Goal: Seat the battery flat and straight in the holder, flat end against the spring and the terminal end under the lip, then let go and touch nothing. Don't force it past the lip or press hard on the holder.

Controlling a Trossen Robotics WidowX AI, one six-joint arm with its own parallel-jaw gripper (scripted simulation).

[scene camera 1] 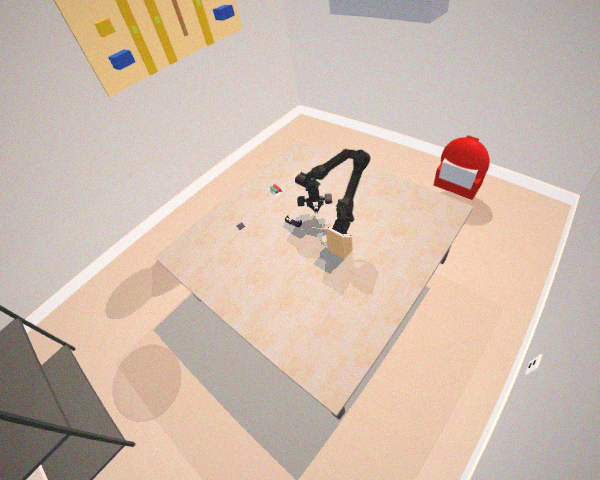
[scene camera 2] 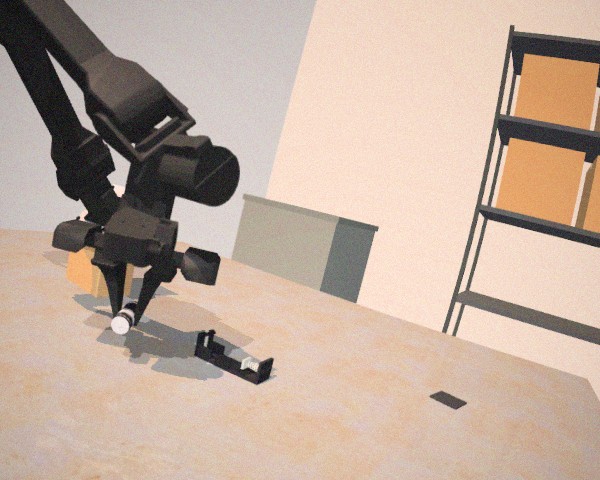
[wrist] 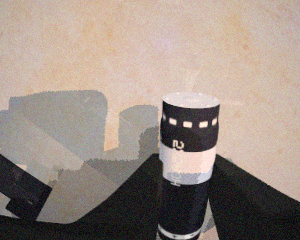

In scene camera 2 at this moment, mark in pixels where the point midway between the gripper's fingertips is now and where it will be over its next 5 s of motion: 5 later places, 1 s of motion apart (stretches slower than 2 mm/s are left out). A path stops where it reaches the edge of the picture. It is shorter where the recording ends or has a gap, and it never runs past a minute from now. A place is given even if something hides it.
The gripper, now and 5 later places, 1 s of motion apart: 125,322; 236,309; 224,333; 224,341; 227,346; 233,350
